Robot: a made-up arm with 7 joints.
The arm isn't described. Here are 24 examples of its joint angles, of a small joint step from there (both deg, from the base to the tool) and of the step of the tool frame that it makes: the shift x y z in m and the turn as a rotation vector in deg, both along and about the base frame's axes.
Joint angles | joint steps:
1: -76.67 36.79 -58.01 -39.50 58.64 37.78 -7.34 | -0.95 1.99 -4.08 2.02 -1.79 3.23 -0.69
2: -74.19 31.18 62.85 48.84 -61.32 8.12 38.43 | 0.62 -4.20 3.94 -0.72 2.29 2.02 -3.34
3: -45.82 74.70 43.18 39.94 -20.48 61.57 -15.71 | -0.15 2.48 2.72 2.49 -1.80 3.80 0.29
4: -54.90 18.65 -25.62 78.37 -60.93 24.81 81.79 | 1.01 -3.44 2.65 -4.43 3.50 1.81 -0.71
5: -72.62 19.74 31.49 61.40 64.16 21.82 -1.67 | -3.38 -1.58 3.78 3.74 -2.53 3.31 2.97
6: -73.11 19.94 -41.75 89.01 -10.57 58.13 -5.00 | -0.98 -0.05 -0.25 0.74 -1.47 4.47 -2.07
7: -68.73 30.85 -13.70 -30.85 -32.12 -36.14 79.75 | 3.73 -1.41 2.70 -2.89 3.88 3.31 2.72
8: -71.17 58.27 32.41 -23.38 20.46 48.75 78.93 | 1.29 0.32 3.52 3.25 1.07 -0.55 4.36
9: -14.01 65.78 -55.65 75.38 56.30 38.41 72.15 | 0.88 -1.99 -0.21 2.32 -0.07 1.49 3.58
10: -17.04 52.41 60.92 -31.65 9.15 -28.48 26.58 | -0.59 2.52 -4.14 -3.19 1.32 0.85 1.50
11: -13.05 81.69 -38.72 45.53 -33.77 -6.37 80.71 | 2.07 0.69 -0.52 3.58 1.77 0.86 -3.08
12: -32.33 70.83 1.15 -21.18 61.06 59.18 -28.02 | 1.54 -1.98 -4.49 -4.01 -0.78 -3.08 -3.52
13: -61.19 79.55 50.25 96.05 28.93 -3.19 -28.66 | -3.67 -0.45 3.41 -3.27 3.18 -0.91 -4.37
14: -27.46 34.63 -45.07 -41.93 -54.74 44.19 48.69 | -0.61 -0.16 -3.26 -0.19 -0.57 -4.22 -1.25
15: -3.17 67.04 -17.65 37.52 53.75 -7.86 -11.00 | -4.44 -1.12 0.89 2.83 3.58 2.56 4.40
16: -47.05 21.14 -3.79 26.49 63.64 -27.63 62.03 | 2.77 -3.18 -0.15 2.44 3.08 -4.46 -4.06
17: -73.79 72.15 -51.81 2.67 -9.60 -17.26 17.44 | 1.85 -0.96 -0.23 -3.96 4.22 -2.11 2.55
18: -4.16 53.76 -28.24 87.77 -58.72 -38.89 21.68 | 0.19 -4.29 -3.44 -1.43 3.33 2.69 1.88
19: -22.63 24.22 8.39 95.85 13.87 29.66 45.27 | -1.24 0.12 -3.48 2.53 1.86 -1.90 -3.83
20: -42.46 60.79 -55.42 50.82 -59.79 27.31 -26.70 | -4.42 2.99 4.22 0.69 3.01 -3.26 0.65
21: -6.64 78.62 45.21 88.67 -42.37 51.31 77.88 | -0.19 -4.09 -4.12 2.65 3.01 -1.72 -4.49
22: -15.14 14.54 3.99 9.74 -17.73 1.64 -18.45 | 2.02 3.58 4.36 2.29 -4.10 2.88 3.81
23: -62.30 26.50 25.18 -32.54 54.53 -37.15 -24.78 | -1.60 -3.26 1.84 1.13 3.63 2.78 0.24
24: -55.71 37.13 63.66 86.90 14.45 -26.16 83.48 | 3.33 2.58 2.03 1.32 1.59 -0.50 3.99
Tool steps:
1: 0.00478 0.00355 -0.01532 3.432 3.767 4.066
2: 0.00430 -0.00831 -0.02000 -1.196 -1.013 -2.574
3: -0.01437 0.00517 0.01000 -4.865 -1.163 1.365
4: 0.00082 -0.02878 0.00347 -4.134 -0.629 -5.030
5: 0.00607 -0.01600 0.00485 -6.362 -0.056 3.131
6: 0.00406 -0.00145 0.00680 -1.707 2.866 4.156
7: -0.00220 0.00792 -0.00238 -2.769 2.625 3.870
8: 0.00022 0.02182 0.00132 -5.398 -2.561 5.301
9: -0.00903 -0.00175 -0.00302 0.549 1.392 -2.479
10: 0.00821 -0.02614 0.00311 4.730 0.173 -2.779
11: -0.02203 0.01376 0.00822 2.199 6.327 2.401
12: -0.00722 -0.01635 -0.01719 -0.803 9.110 -7.240
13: 0.01184 0.00167 0.01895 1.488 -4.844 -5.462
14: -0.00777 -0.00532 -0.00339 -4.057 1.000 -2.869
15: 0.01270 0.00255 0.00270 3.717 -7.052 -1.662
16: -0.01272 -0.00730 -0.02978 3.419 8.151 -4.600
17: -0.00614 -0.01541 -0.01103 1.292 -2.333 -5.656
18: -0.00554 -0.02202 -0.02313 -4.986 5.844 -1.212
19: -0.00456 0.00224 0.00223 -3.195 1.414 -3.157
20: 0.02164 0.01051 0.02919 3.994 -10.276 -0.365
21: -0.01339 -0.00880 -0.03214 -4.613 3.273 -1.352
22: -0.00982 0.03060 -0.00226 0.075 5.536 9.512
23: 0.00431 0.00759 -0.00279 -6.465 0.391 2.014
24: -0.02100 0.01832 -0.00873 1.335 3.505 6.330
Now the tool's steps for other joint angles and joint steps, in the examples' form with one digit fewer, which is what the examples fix.
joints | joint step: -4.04 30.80 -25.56 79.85 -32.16 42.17 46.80 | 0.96 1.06 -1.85 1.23 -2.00 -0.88 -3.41
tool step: -0.0094 0.0073 0.0063 -0.99 0.06 2.40
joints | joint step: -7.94 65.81 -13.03 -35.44 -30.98 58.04 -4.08 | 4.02 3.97 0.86 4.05 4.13 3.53 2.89
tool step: -0.0021 0.0149 -0.0114 12.54 2.11 6.79
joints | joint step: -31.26 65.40 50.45 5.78 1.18 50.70 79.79 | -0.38 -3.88 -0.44 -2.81 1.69 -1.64 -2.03
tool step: 0.0057 -0.0045 -0.0098 0.48 -0.06 -3.41
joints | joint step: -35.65 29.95 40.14 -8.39 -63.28 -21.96 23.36 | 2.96 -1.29 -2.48 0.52 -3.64 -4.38 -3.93
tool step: 0.0046 -0.0039 -0.0178 0.15 -1.42 -1.92
